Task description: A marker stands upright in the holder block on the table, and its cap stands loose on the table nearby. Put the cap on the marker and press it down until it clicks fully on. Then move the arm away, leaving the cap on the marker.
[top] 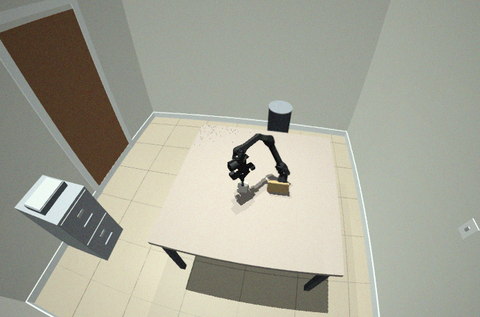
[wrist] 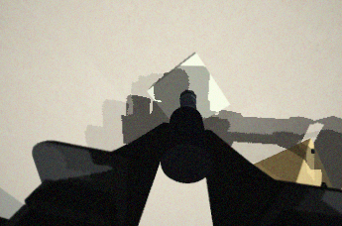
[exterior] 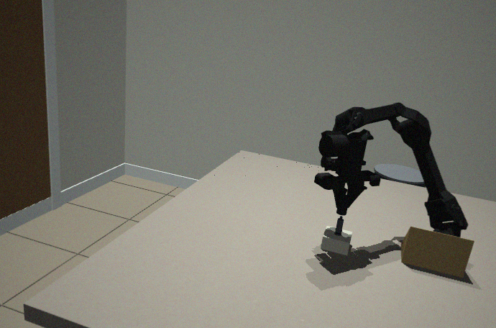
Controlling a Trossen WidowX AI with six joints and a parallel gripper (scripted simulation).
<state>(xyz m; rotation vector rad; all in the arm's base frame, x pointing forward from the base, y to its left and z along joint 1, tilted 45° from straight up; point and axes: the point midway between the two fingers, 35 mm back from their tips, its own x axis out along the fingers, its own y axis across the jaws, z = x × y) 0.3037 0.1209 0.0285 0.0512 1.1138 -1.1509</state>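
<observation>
Right now the pale grey holder block is 100 mm below my gripper tip. Also, from my gripper tip: dark cap: 10 mm above.
</observation>
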